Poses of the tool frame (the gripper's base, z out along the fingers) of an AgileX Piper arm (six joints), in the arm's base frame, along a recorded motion.
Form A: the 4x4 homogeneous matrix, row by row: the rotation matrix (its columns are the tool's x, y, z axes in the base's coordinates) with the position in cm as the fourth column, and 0 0 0 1 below. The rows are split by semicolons.
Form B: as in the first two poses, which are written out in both.
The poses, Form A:
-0.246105, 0.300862, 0.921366, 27.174; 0.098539, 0.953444, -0.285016, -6.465; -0.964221, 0.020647, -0.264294, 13.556; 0, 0, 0, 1
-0.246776, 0.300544, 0.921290, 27.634; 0.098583, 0.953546, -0.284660, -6.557; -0.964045, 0.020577, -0.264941, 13.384; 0, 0, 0, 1
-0.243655, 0.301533, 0.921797, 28.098; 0.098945, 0.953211, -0.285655, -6.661; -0.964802, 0.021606, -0.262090, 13.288; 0, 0, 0, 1
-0.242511, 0.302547, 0.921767, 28.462; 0.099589, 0.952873, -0.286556, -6.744; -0.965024, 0.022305, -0.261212, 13.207; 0, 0, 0, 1
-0.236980, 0.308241, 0.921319, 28.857; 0.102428, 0.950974, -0.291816, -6.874; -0.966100, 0.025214, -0.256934, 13.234; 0, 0, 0, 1
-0.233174, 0.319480, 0.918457, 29.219; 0.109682, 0.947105, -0.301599, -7.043; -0.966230, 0.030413, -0.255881, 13.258; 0, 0, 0, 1
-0.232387, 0.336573, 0.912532, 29.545; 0.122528, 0.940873, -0.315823, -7.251; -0.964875, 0.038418, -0.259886, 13.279; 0, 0, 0, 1
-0.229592, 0.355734, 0.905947, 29.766; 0.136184, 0.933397, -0.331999, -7.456; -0.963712, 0.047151, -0.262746, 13.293; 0, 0, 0, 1
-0.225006, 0.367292, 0.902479, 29.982; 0.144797, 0.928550, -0.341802, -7.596; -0.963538, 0.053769, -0.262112, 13.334; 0, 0, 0, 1
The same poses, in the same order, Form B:
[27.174, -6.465, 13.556, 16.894, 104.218, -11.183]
[27.634, -6.557, 13.384, 16.880, 104.259, -11.168]
[28.098, -6.661, 13.288, 16.950, 104.076, -11.176]
[28.462, -6.744, 13.207, 17.026, 104.011, -11.188]
[28.857, -6.874, 13.234, 17.417, 103.693, -11.307]
[29.219, -7.043, 13.258, 18.233, 103.499, -11.521]
[29.545, -7.251, 13.279, 19.532, 103.518, -11.802]
[29.766, -7.456, 13.293, 20.974, 103.427, -12.145]
[29.982, -7.596, 13.334, 21.879, 103.209, -12.306]

